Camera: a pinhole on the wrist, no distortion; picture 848 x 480 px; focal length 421.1 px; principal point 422.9 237.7 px. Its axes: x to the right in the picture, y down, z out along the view. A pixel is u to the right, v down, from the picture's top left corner.
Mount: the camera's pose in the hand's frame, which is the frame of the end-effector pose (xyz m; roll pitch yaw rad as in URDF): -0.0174 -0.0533 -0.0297 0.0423 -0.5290 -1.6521
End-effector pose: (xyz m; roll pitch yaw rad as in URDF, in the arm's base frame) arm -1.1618 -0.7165 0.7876 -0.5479 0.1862 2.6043
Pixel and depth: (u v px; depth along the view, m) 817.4 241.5 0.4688
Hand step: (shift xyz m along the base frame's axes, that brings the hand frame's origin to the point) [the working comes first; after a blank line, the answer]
In the camera's frame: 0.4392 0.0042 0.4688

-0.1336 -0.0890 0.6080
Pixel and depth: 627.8 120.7 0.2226
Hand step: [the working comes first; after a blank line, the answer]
In the camera's frame: 0.1083 -0.0618 0.2226

-0.0023 -0.0988 0.2116
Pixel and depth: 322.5 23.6 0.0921
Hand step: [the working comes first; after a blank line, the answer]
In the camera's frame: -0.0220 -0.0468 0.0921

0.0327 -0.0568 0.0349
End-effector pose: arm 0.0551 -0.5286 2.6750 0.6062 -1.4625 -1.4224
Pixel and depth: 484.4 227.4 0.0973
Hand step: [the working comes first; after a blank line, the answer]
In the camera's frame: 0.0142 -0.0024 0.0973

-0.0541 0.0356 -0.0163
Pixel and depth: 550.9 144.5 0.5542
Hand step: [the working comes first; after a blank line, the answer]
In the camera's frame: 0.1685 -0.1227 0.5542

-0.2991 0.4601 -0.0989
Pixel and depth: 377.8 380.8 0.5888
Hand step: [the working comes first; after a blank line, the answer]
In the camera's frame: -0.0631 0.2001 0.5888

-0.0983 0.5041 0.2428
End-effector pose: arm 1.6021 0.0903 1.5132 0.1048 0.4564 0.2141
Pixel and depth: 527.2 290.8 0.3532
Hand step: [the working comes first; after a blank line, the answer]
In the camera's frame: 0.0875 0.0445 0.3532

0.1546 0.0476 0.2818
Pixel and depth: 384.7 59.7 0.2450
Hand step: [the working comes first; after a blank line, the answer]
In the camera's frame: -0.0222 -0.1036 0.2450

-0.0457 0.0699 0.2104
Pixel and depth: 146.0 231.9 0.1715
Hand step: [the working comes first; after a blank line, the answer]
In the camera's frame: -0.1128 -0.0024 0.1715

-0.0047 0.1254 0.0722
